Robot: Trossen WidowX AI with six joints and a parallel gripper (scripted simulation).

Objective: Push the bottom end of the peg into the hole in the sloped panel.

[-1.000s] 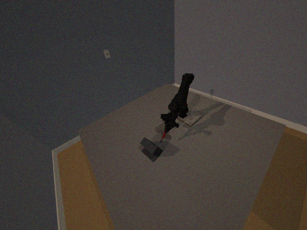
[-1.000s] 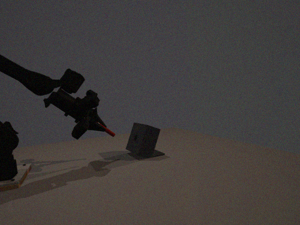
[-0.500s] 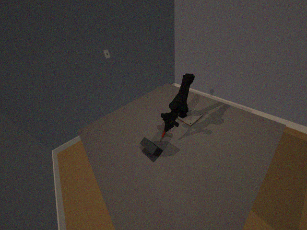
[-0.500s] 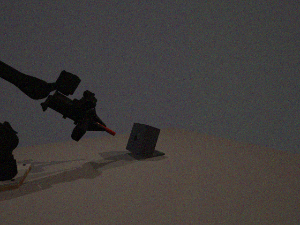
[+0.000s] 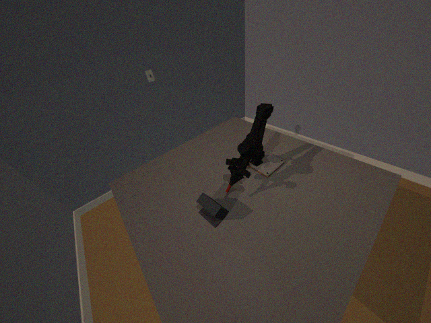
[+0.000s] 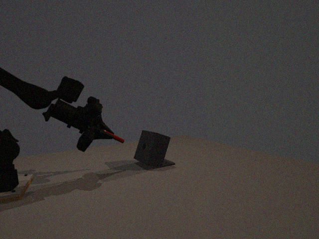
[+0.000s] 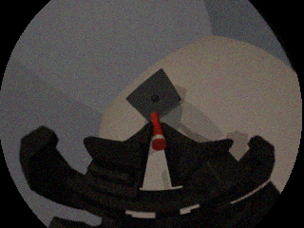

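My gripper tip is now 13 cm short of the dark sloped panel, 1 cm to the right of it and 6 cm above it. The rest, counted from my gripper tip: red peg: 1 cm behind, 1 cm above.
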